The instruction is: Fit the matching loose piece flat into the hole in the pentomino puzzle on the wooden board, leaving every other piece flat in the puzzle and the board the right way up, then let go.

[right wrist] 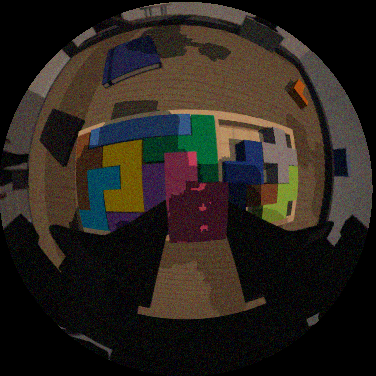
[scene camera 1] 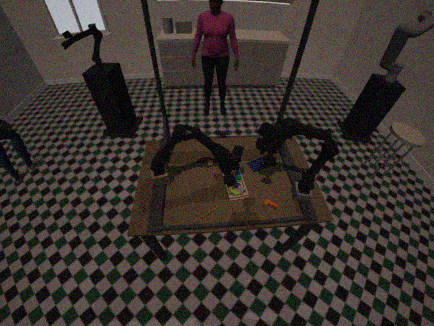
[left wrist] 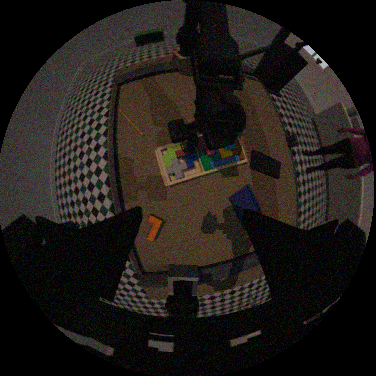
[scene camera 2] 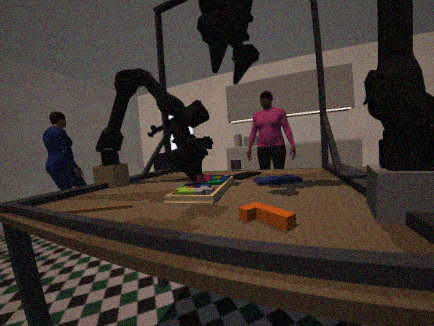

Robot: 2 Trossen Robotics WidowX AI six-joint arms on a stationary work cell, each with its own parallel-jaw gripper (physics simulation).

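Where they show: left gripper, fingertip midpoint: (scene camera 1: 261, 160) (left wrist: 194, 213) (scene camera 2: 225, 79); right gripper, fingertip midpoint: (right wrist: 195, 205) (left wrist: 202, 143) (scene camera 2: 198, 180); left arm's base, link origin: (scene camera 1: 303, 189) (left wrist: 182, 286) (scene camera 2: 410, 167); right arm's base, link origin: (scene camera 1: 158, 171) (left wrist: 186, 52).
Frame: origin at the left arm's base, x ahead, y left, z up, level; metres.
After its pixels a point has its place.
The wooden puzzle board (scene camera 1: 238, 198) @(x 0.397, y 0.086, z -0.068 m) (scene camera 2: 187, 199) @(x 0.397, y 0.078, z -0.063 m) (left wrist: 210, 174) lies on the table right way up, its coloured pieces in the left section in the right wrist view. My right gripper (scene camera 2: 195, 178) @(x 0.468, y -0.045, z -0.043 m) (right wrist: 195, 205) @(x 0.468, y -0.045, z -0.043 m) is shut on a pink-and-maroon piece (scene camera 2: 204, 177) @(x 0.448, y -0.052, z -0.035 m) (right wrist: 180, 170) @(x 0.447, y -0.064, z -0.026 m) and holds it over the board, beside the green piece (right wrist: 204, 137) @(x 0.413, y -0.054, z -0.047 m) and the purple piece (right wrist: 153, 182) @(x 0.462, y -0.082, z -0.047 m). The held piece and fingers hide the hole beneath; whether it touches the board I cannot tell. My left gripper (scene camera 2: 226, 77) @(x 0.314, y 0.000, z 0.213 m) (left wrist: 194, 213) @(x 0.314, y 0.000, z 0.213 m) is open and empty, high above the table.
An orange angled block (scene camera 1: 270, 203) @(x 0.201, y 0.101, z -0.053 m) (scene camera 2: 270, 216) @(x 0.188, y 0.111, z -0.059 m) (left wrist: 155, 227) @(x 0.203, y 0.092, z -0.052 m) (right wrist: 299, 92) @(x 0.225, y 0.090, z -0.052 m) lies apart from the board. A blue book (left wrist: 245, 201) @(x 0.295, y -0.204, z -0.061 m) (right wrist: 132, 59) @(x 0.301, y -0.190, z -0.061 m) and a black flat object (left wrist: 265, 164) @(x 0.432, y -0.294, z -0.064 m) (right wrist: 61, 136) @(x 0.442, y -0.262, z -0.064 m) lie nearby. A thin stick (scene camera 2: 97, 208) @(x 0.563, y 0.215, z -0.067 m) (left wrist: 131, 122) @(x 0.562, y 0.209, z -0.065 m) lies on the table.
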